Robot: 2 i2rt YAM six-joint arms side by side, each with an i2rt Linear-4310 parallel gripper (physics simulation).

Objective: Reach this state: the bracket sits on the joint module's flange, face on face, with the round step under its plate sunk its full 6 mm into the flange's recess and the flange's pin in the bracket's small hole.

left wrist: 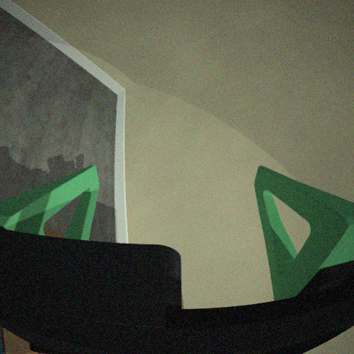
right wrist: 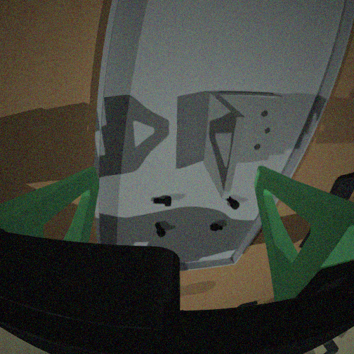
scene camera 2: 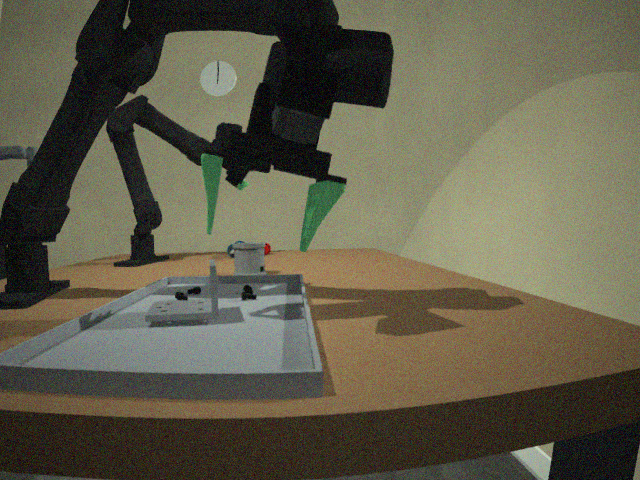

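Pixels of known places: left gripper, between the fingertips: point(scene camera 2: 255, 171); right gripper, between the fingertips: point(scene camera 2: 256, 243); left arm's base, origin of its link: point(scene camera 2: 143, 262); right arm's base, origin of its link: point(scene camera 2: 29, 296).
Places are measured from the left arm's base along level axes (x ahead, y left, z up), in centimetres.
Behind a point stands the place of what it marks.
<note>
The grey bracket point(scene camera 2: 178, 311) @(z 1.6, x 37.9, y -62.4 cm) point(right wrist: 247, 132) rests in the tray, its plate with small holes low and its wall upright. The grey cylindrical joint module point(scene camera 2: 249, 260) @(z 3.0, x 36.2, y -26.0 cm) stands on the table behind the tray in the scene view; its flange's recess and pin cannot be made out. My right gripper point(scene camera 2: 256, 241) @(z 7.8, x 45.0, y -58.3 cm) point(right wrist: 176, 175) is open and empty, fingers pointing down, high above the tray area; the bracket shows beyond its fingertips in the right wrist view. My left gripper point(left wrist: 176, 174) is open and empty, facing the wall; in the scene view it is mostly hidden behind the right gripper.
The grey tray point(scene camera 2: 160, 384) @(z 0.9, x 43.3, y -77.8 cm) point(right wrist: 235, 45) has low walls. Several black screws point(scene camera 2: 248, 293) @(z 1.1, x 41.9, y -50.1 cm) point(right wrist: 162, 200) lie in it near the bracket. Red point(scene camera 2: 267, 248) @(z 2.0, x 30.4, y 20.0 cm) and blue point(scene camera 2: 231, 250) @(z 2.3, x 22.4, y 9.1 cm) things are behind the joint module. The wooden table point(scene camera 2: 413, 356) @(z 0.0, x 58.8, y -69.8 cm) bears arm shadows.
</note>
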